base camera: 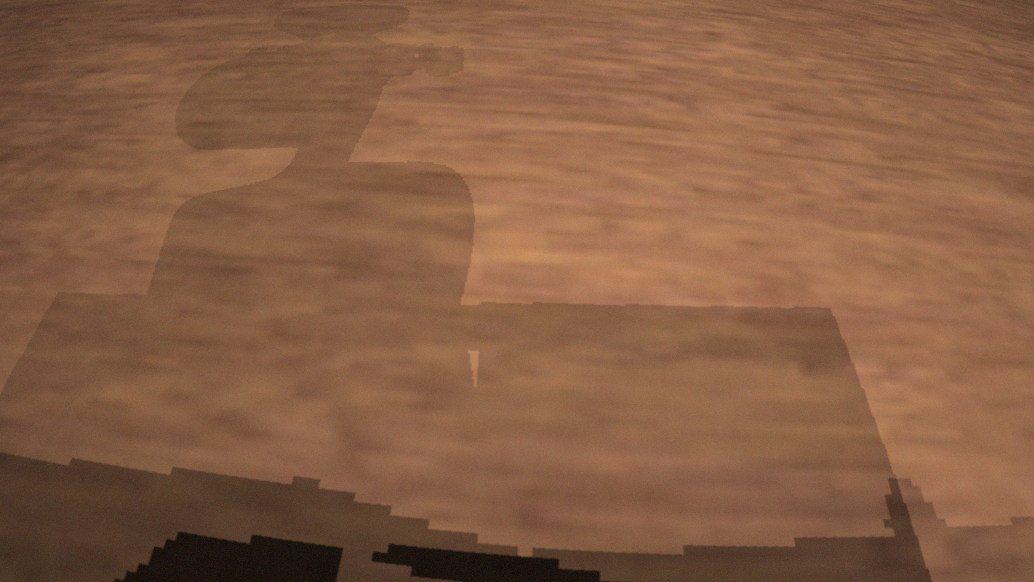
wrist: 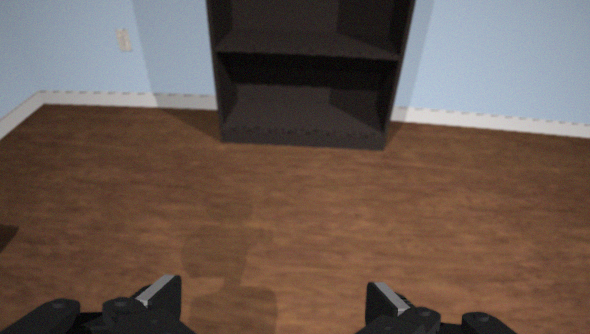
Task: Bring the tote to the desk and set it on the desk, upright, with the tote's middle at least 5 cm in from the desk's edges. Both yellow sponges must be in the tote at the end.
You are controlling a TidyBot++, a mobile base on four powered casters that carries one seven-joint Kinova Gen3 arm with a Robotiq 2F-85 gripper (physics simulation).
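Places are measured from the arm's base along level axes (x ahead, y left, z up), in centimetres.
Pixels of known places: gripper, fingertip midpoint: (wrist: 274,300).
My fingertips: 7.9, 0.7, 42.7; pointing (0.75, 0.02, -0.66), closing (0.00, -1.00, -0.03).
Note:
Behind a point stands the place of what it marks, as x, y, z.
My gripper (wrist: 274,300) {7.9, 0.7, 42.7} is open, with its two fingers wide apart at the bottom of the wrist view and wooden floor showing between them. It holds no object. The tote, the yellow sponges and the desk do not show in the base camera view or in the wrist view.
A dark bookshelf (wrist: 303,139) {134.4, -7.3, -35.3} stands against the blue wall (wrist: 505,55) {159.1, -109.9, 3.7} ahead. A white baseboard (wrist: 185,101) {170.0, 59.1, -34.9} runs along the wall, with a room corner at the left. The robot's shadow falls on the wooden floor (base camera: 687,180) {56.4, -16.8, -39.6} (wrist: 320,200) {97.5, -13.5, -39.7}. A dark shape (wrist: 6,236) shows at the left edge.

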